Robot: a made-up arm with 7 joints. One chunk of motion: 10 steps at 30 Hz.
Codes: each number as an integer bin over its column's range. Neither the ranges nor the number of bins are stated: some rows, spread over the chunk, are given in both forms.
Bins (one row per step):
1: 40 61 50 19 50 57
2: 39 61 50 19 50 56
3: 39 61 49 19 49 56
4: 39 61 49 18 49 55
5: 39 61 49 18 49 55
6: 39 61 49 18 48 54
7: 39 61 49 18 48 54
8: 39 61 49 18 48 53
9: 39 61 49 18 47 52
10: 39 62 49 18 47 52
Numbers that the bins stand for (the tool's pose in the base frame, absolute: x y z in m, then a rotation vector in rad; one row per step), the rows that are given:
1: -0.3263 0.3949 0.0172 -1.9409 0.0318 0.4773
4: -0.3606 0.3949 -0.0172 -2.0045 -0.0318 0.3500
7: -0.3606 0.3949 -0.0172 -2.0045 -0.0955 0.2864
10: -0.3606 0.4293 -0.0172 -2.0045 -0.1591 0.1591
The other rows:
2: -0.3606 0.3949 0.0172 -1.9409 0.0318 0.4136
3: -0.3606 0.3949 -0.0172 -1.9409 -0.0318 0.4136
5: -0.3606 0.3949 -0.0172 -2.0045 -0.0318 0.3500
6: -0.3606 0.3949 -0.0172 -2.0045 -0.0955 0.2864
8: -0.3606 0.3949 -0.0172 -2.0045 -0.0955 0.2227
9: -0.3606 0.3949 -0.0172 -2.0045 -0.1591 0.1591

